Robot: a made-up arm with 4 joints.
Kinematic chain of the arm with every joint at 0, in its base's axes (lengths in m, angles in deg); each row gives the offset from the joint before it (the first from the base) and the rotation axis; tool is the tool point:
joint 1: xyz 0 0 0.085 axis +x
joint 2: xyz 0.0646 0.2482 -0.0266 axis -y
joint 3: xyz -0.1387 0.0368 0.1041 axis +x
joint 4: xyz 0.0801 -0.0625 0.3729 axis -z
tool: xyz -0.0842 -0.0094 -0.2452
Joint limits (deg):
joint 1: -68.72..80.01
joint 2: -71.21..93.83
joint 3: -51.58..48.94
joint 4: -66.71..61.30
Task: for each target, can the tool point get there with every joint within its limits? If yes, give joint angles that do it. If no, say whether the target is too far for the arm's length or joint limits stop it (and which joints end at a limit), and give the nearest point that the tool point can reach.
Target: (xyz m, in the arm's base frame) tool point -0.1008 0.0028 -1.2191
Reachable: no: too far | nearest point -0.1059 0.0057 -0.3306 | short by 0.889 m
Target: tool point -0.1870 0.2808 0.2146
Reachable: yes | joints -0.71 30.66 -35.75 -19.22
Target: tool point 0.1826 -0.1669 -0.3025
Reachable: no: joint limits stop it (at a limit: joint 2, joint 3) | nearest point -0.0418 -0.0838 -0.1096 | short by 0.307 m
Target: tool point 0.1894 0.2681 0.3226
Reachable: yes | joints 1.49 -55.97 -22.96 4.09
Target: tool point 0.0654 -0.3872 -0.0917
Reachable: no: joint limits stop it (at a limit: joint 1, joint 2, joint 3) | nearest point -0.0387 -0.1122 -0.0907 | short by 0.294 m
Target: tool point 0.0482 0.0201 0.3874
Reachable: yes | joints 31.52 -17.46 -11.33 -56.03
